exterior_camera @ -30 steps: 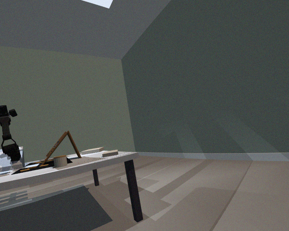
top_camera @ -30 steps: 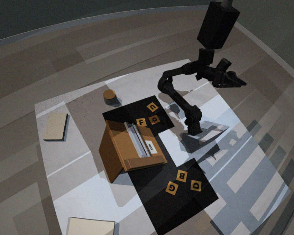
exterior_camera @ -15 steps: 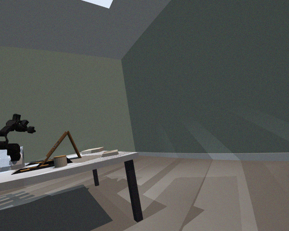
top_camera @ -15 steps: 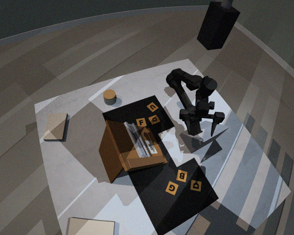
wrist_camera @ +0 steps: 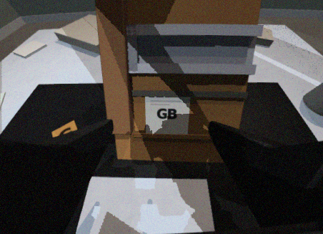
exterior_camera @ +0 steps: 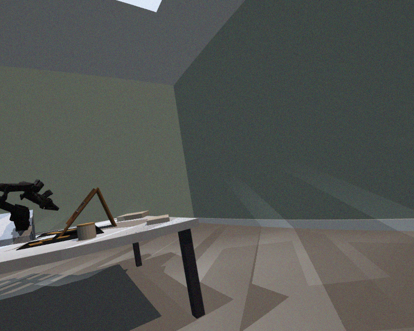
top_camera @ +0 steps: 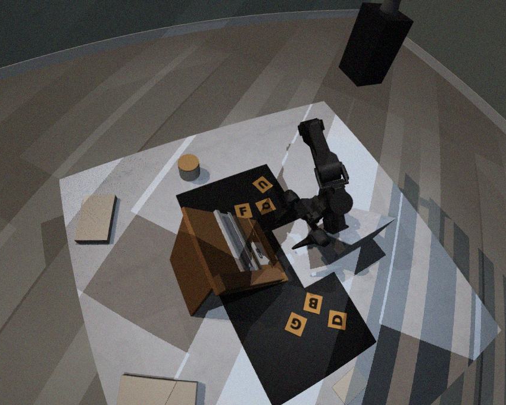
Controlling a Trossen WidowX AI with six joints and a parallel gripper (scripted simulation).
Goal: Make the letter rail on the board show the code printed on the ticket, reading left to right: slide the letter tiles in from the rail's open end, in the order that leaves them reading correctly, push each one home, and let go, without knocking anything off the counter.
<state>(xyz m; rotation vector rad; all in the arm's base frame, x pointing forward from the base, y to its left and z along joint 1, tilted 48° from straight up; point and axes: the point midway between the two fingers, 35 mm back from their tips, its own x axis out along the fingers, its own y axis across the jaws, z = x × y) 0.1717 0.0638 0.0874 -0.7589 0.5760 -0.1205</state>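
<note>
Right now the g tile is 24 cm to the left of my gripper tip, 16 cm below it and 3 cm ahead of it. The rest, counted from my gripper tip: black mat (16 cm below, 3 cm to the left); white ticket (9 cm below, 6 cm ahead); f tile (19 cm to the right, 16 cm below, 3 cm ahead).
</note>
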